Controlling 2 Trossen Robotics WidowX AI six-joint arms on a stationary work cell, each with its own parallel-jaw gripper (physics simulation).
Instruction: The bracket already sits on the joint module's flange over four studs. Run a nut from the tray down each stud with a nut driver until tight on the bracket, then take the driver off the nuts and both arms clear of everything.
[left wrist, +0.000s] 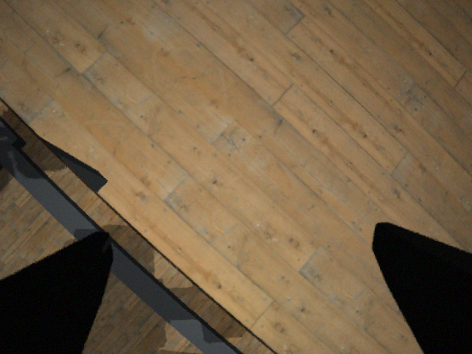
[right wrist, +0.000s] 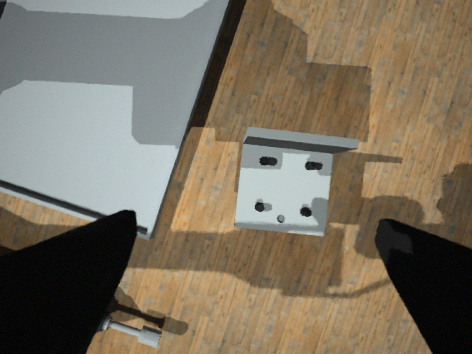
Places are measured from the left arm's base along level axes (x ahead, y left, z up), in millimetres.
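Pixels of known places: left gripper, fingertip midpoint: (left wrist: 244, 241); right gripper, fingertip midpoint: (right wrist: 258, 226).
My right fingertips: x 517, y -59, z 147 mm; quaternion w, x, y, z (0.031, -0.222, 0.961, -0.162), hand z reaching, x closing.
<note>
Ahead of a thing's pixels: the offset from my right fingertips to its top centre. "spot": to the spot under its first point. Level surfaces: height alone.
The pale L-shaped bracket (right wrist: 287, 185) is right of centre in the right wrist view, with an upright wall along its upper edge. Four dark studs or slots show in its plate; no nut can be made out on them. The joint module under it is hidden. The light grey tray {spot: 171 mm ahead, 11 mm left, 181 mm down} (right wrist: 75, 120) shows in part at upper left; no nuts show in that part. The nut driver's metal shaft and socket {spot: 11 mm ahead, 149 mm left, 158 mm down} (right wrist: 149, 336) show at lower left, its handle hidden behind a finger. My right gripper (right wrist: 258, 226) is open and empty, above the bracket. My left gripper (left wrist: 244, 241) is open and empty, away from these things.
In the left wrist view, a dark grey beam (left wrist: 145, 285) runs diagonally across the lower left, beside the edge of a wooden surface (left wrist: 240, 150). In the right wrist view, arm shadows fall over the tray and the wooden table top {185 mm down} (right wrist: 420, 115).
</note>
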